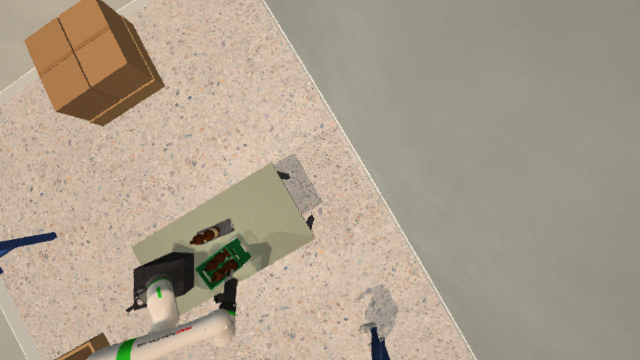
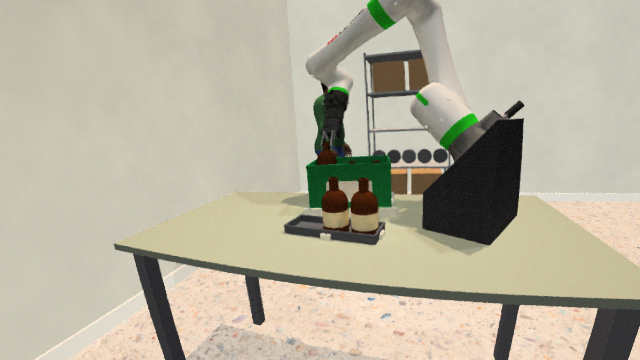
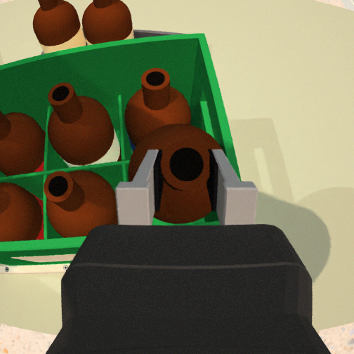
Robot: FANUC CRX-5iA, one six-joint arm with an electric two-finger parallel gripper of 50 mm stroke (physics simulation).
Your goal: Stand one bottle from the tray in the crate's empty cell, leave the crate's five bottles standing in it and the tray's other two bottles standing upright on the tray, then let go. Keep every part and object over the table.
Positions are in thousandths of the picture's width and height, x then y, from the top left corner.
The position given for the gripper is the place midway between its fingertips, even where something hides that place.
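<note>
Brown bottle (image 3: 521,465) visible. Gripper (image 3: 521,476) visible.
</note>
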